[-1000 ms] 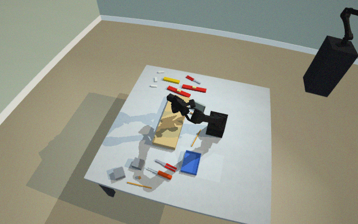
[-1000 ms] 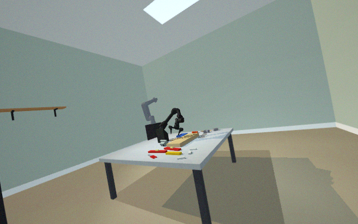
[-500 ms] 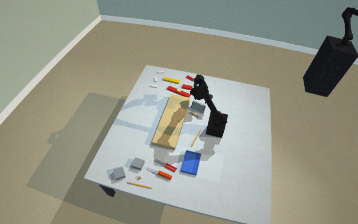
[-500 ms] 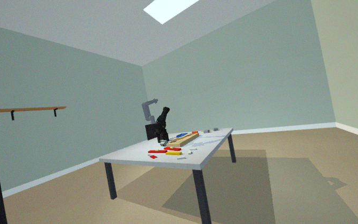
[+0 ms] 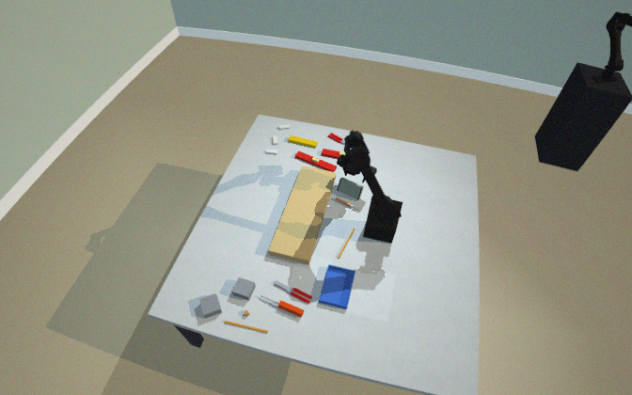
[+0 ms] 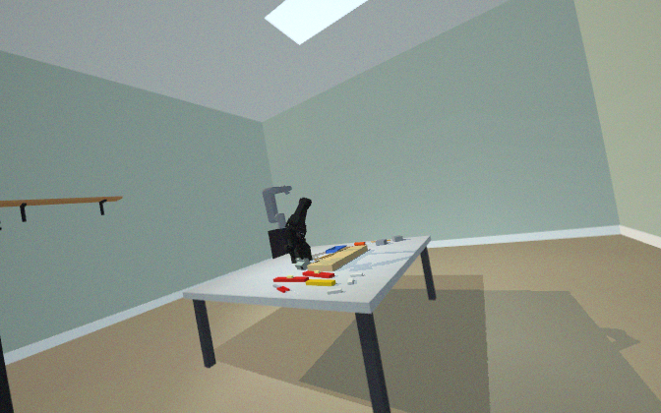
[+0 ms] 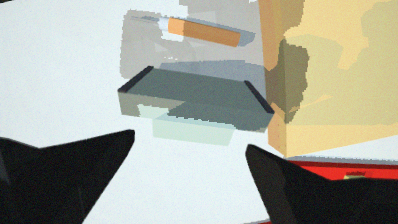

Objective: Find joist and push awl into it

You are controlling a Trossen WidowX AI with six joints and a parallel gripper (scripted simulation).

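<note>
The stud finder lies 20 mm ahead of my gripper tip and 50 mm below it. Round my gripper tip: square indicator: 30 mm ahead, 10 mm to the right, 50 mm below; then awl: 10 mm behind, 110 mm to the left, 60 mm below; then yellow bar: 340 mm ahead, 240 mm to the right, 60 mm below.
</note>
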